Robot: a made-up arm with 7 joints.
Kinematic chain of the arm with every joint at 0, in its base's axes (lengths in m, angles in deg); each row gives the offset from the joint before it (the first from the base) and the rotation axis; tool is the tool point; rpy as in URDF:
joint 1: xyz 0 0 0.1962 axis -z
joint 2: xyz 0 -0.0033 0.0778 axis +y
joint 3: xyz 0 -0.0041 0.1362 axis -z
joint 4: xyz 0 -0.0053 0.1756 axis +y
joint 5: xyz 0 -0.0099 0.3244 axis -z
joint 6: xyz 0 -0.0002 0.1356 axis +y
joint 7: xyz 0 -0.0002 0.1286 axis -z
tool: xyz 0 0 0 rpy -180 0 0
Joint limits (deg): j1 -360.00..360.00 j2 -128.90..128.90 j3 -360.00..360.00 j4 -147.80..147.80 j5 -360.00..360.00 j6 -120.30..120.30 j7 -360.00..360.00
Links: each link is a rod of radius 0.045 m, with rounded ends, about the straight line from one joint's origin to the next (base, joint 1, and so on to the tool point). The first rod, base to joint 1, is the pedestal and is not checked.
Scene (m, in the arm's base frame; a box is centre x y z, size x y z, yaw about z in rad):
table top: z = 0
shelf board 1: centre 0 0.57 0.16 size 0.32 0.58 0.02 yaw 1.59
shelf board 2: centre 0 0.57 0.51 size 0.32 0.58 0.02 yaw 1.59
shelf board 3: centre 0 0.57 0.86 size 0.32 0.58 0.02 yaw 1.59
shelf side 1: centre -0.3 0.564 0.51 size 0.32 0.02 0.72 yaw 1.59
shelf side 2: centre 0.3 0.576 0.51 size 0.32 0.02 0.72 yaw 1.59
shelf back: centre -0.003 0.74 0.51 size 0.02 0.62 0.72 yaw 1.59
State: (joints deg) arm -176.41 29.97 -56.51 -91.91 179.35 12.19 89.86
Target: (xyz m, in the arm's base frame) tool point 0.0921 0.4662 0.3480
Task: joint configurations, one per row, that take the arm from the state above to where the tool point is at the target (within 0.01 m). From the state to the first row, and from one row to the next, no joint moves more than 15 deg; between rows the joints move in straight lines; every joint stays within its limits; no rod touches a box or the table.
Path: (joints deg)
1: -178.60 40.04 -48.06 -99.16 180.35 16.64 89.86
2: -180.79 50.11 -39.60 -106.41 181.34 21.09 89.86
3: -182.98 60.18 -31.15 -113.66 182.34 25.54 89.86
4: -191.41 63.29 -37.36 -123.28 184.34 40.24 89.86
5: -199.84 66.39 -43.57 -132.89 186.34 54.95 89.86
6: -208.28 69.49 -49.78 -142.51 188.33 69.66 89.86
7: -203.44 60.23 -53.84 -137.03 185.90 57.87 89.86
8: -198.60 50.97 -57.91 -131.55 183.46 46.09 89.86
9: -193.77 41.71 -61.97 -126.07 181.02 34.31 89.86
10: -188.93 32.44 -66.03 -120.60 178.59 22.52 89.86

